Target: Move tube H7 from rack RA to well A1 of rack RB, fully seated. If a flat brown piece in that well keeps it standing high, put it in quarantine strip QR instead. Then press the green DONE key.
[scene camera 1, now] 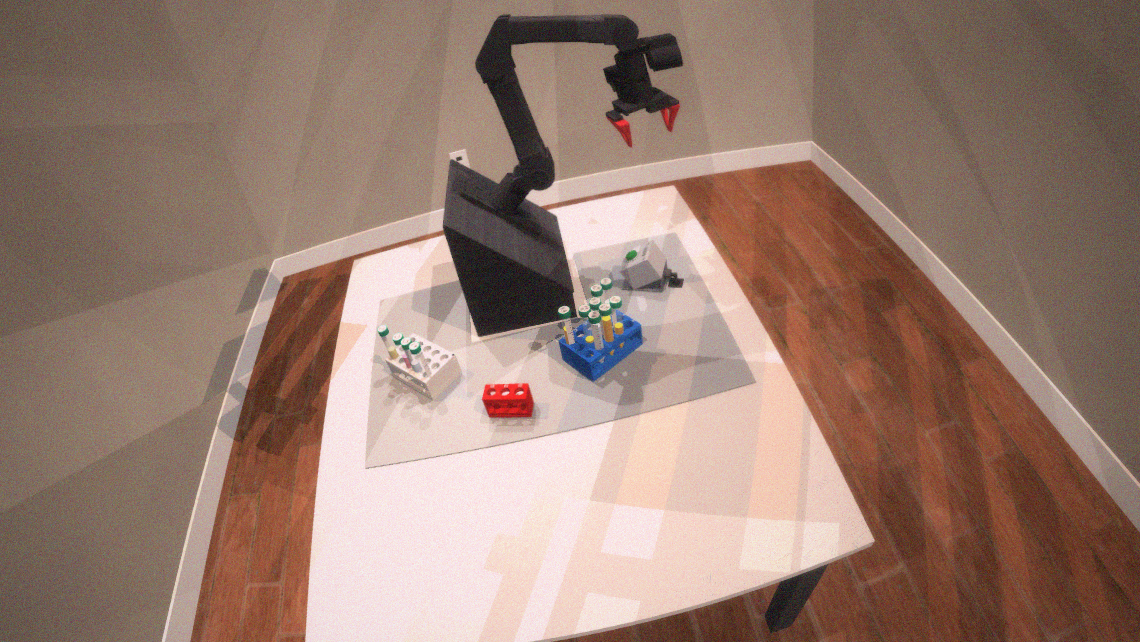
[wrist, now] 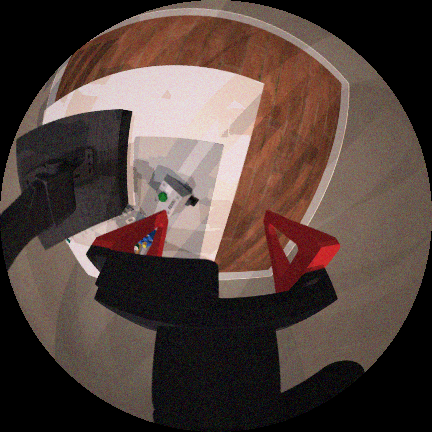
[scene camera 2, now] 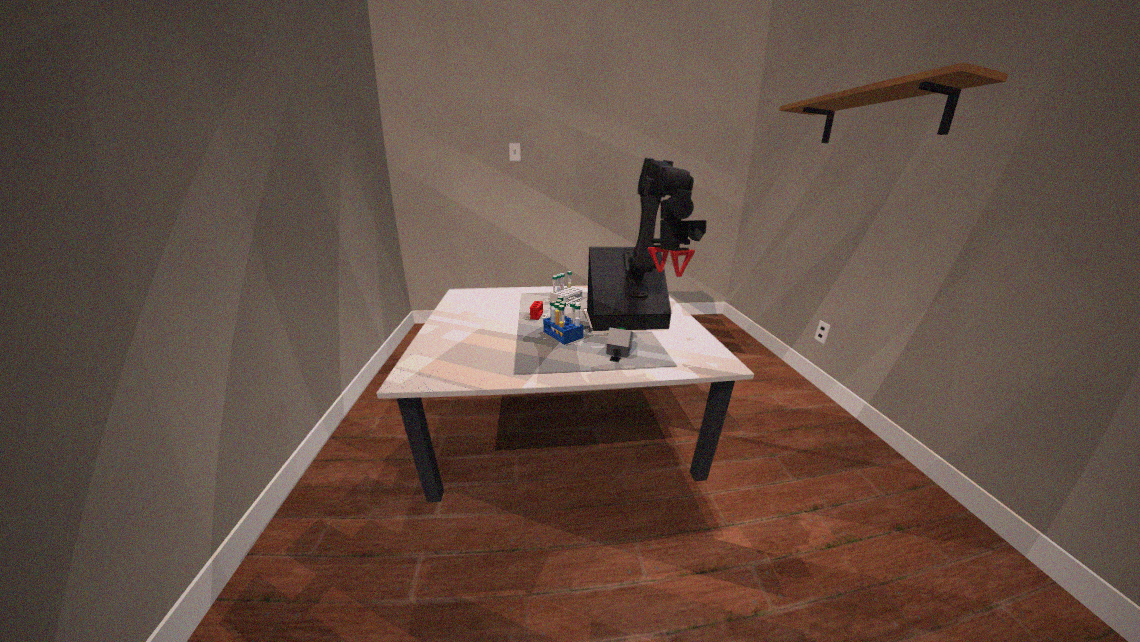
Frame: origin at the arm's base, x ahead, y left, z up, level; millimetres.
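Seen in the pictures: gripper, fingertip midpoint: (scene camera 1: pixel 650 138) (wrist: pixel 215 215) (scene camera 2: pixel 669 274); arm's base, link origin: (scene camera 1: pixel 498 208) (wrist: pixel 56 173) (scene camera 2: pixel 635 274).
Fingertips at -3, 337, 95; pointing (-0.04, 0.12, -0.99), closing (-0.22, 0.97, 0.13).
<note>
Pixels of each thing's top centre, then the offset from my fingertips to it, as dx, dy, dz. "pt": a spot on its surface instead. Level surfaces: height alone.
- blue rack, top centre: (scene camera 1: pixel 599 332) (scene camera 2: pixel 563 322) (wrist: pixel 135 240) +295, -193, -229
- white rack, top centre: (scene camera 1: pixel 418 356) (scene camera 2: pixel 566 290) +257, -541, -229
- red three-hole strip, top centre: (scene camera 1: pixel 505 391) (scene camera 2: pixel 536 304) +391, -376, -229
- green key, top centre: (scene camera 1: pixel 631 251) (wrist: pixel 161 198) +104, -87, -204
- grey box, top centre: (scene camera 1: pixel 641 248) (wrist: pixel 169 204) (scene camera 2: pixel 621 326) +113, -67, -195
- grey mat, surface height: dz -279
- white table, surface height: dz -282
- small black part, surface spot: (scene camera 1: pixel 675 279) (wrist: pixel 191 203) pt +144, -7, -267
My gripper (scene camera 1: pixel 650 137) (scene camera 2: pixel 670 272) (wrist: pixel 215 215) is open and empty, high above the table's back right. The blue rack (scene camera 1: pixel 578 362) (scene camera 2: pixel 566 336) holds several green-capped tubes and some yellow-topped pieces. The white rack (scene camera 1: pixel 445 378) (scene camera 2: pixel 571 294) stands at the left in scene camera 1 with several green-capped tubes along one side. The red three-hole strip (scene camera 1: pixel 507 397) (scene camera 2: pixel 536 310) shows no tube. The green key (scene camera 1: pixel 631 255) (wrist: pixel 163 196) is on a grey box (scene camera 1: pixel 647 266) (scene camera 2: pixel 619 341). Labels RA, RB, H7, A1 and any brown piece cannot be made out.
The black arm base (scene camera 1: pixel 518 279) (scene camera 2: pixel 626 307) (wrist: pixel 107 165) stands behind the racks. The grey mat (scene camera 1: pixel 686 374) lies under the racks, strip and box on the white table (scene camera 1: pixel 414 550). A small black part (scene camera 1: pixel 675 279) (wrist: pixel 192 200) sticks out from the grey box.
</note>
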